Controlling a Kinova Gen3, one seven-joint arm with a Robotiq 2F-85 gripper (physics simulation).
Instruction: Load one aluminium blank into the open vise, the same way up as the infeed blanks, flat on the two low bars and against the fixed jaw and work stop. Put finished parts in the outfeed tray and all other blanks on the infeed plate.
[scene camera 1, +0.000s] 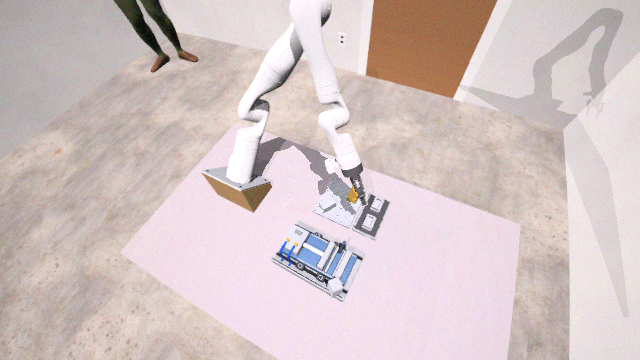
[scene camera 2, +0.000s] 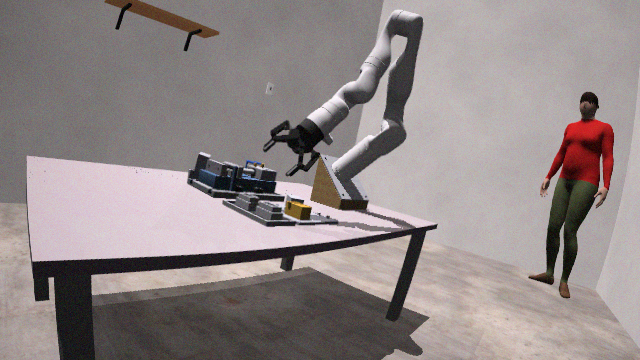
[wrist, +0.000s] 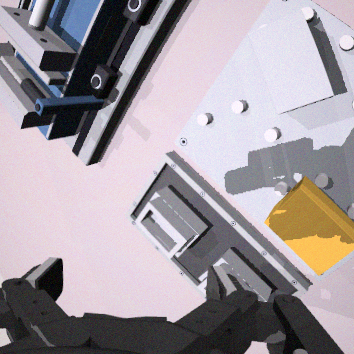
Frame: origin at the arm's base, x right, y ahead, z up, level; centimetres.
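Seen in the pictures: gripper, between the fingertips: (scene camera 1: 362, 199) (scene camera 2: 275, 163) (wrist: 134, 278); arm's base, origin of its link: (scene camera 1: 239, 179) (scene camera 2: 339, 172).
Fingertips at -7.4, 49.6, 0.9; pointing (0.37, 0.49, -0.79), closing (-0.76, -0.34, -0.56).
Note:
Offsets run from my fingertips to a thing's top centre, as dx, dy, dz.
My open, empty gripper (scene camera 1: 364, 203) (scene camera 2: 278, 161) (wrist: 137, 280) hangs above the outfeed tray side. In the wrist view its right finger partly covers one pocketed grey part @(-6.0, +5.6, -9.7) (wrist: 245, 272). Another such part @(+3.0, +4.5, -9.7) (scene camera 1: 369, 222) (wrist: 184, 215) sits in the same dark outfeed tray (scene camera 1: 373, 212) (wrist: 218, 208). A plain silver blank @(+0.9, -13.9, -9.4) (scene camera 1: 327, 202) (wrist: 295, 67) lies on the pinned infeed plate @(-3.2, -9.7, -13.0) (scene camera 1: 341, 216) (wrist: 225, 145). A yellow block @(-7.2, -4.9, -9.4) (scene camera 1: 352, 194) (scene camera 2: 298, 210) (wrist: 312, 225) stands at the plate's tray-side corner. The blue vise @(+23.1, -9.5, -3.9) (scene camera 1: 308, 256) (scene camera 2: 214, 180) is open; its low bars are not clear.
A pale block @(+32.0, +0.3, -2.5) (scene camera 1: 336, 286) shows at the vise's near right corner in scene camera 1. Blue hoses (scene camera 1: 283, 248) rise at the vise's other end. The arm's wedge base (scene camera 1: 235, 192) (scene camera 2: 327, 186) stands behind. A person (scene camera 2: 582, 150) stands beyond the table.

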